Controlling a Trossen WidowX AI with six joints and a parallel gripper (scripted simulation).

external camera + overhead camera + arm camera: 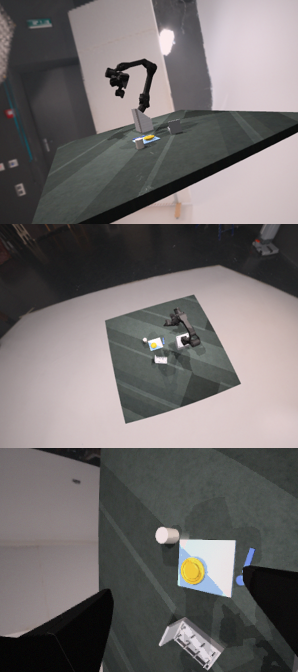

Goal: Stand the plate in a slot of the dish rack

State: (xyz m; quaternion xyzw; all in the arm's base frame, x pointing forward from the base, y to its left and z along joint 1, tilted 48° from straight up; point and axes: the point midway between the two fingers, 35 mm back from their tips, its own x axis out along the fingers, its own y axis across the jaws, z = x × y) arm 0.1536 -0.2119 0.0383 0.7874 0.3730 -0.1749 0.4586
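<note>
The yellow plate lies 16 cm ahead of my gripper tip, 5 cm to the left of it and 30 cm below it. From my gripper tip the other things lie so: blue utensil: 4 cm ahead, 3 cm to the left, 31 cm below; placemat: 14 cm ahead, 4 cm to the left, 31 cm below; white cup: 25 cm ahead, 3 cm to the right, 29 cm below.
</note>
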